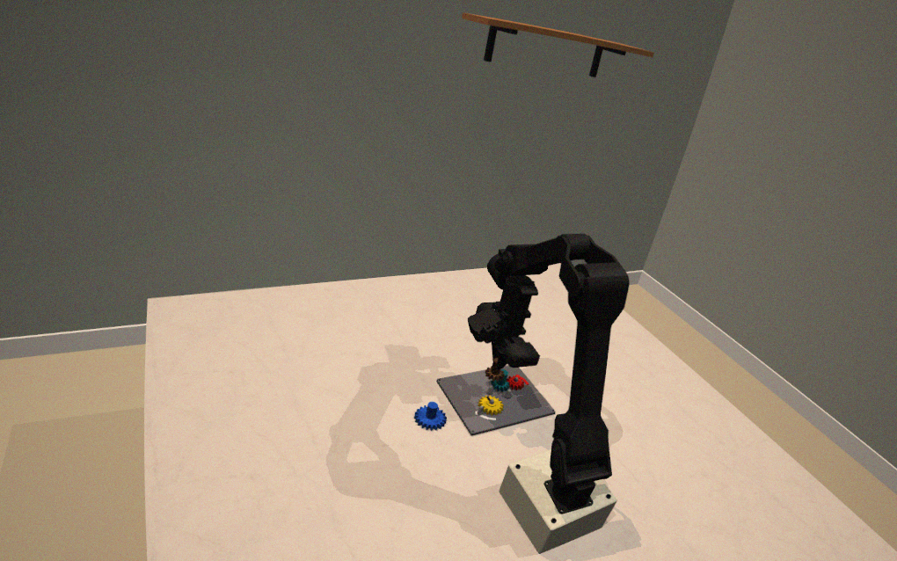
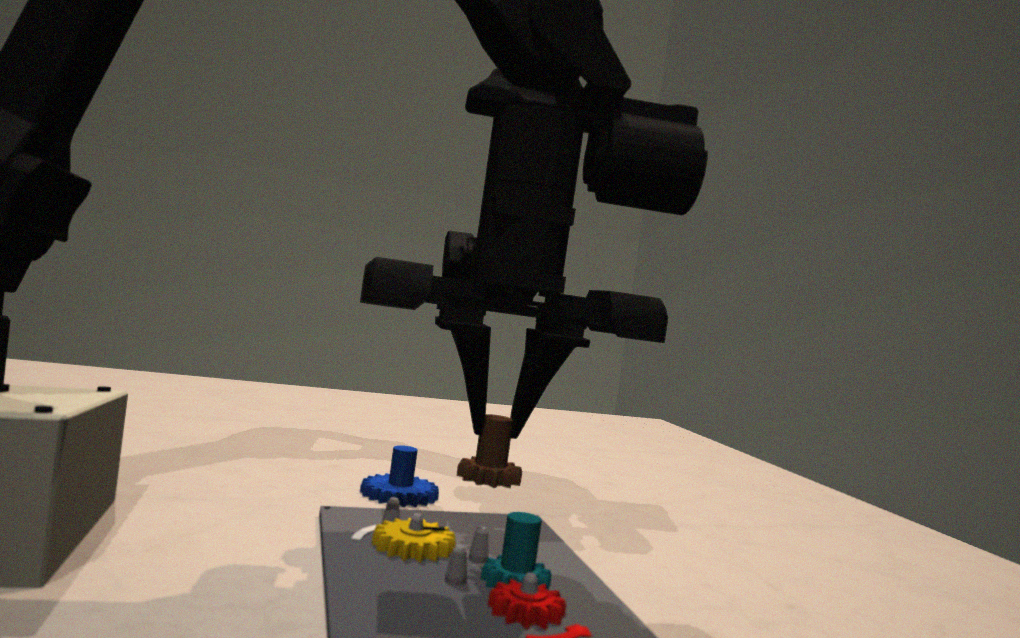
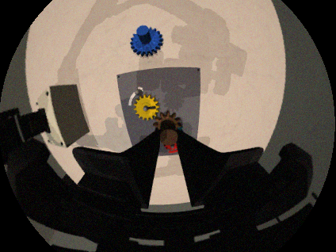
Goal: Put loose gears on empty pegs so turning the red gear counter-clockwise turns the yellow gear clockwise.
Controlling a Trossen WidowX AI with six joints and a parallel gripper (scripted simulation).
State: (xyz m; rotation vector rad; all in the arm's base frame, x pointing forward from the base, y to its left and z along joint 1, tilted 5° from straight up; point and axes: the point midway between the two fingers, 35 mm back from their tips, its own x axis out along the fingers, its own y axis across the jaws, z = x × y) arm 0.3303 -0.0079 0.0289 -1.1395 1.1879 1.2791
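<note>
Now: the brown gear 10 mm below my gripper tip. Round my gripper tip: teal gear: 20 mm ahead, 30 mm to the right, 60 mm below; yellow gear: 40 mm behind, 10 mm to the left, 70 mm below; red gear: 20 mm ahead, 70 mm to the right, 70 mm below.
</note>
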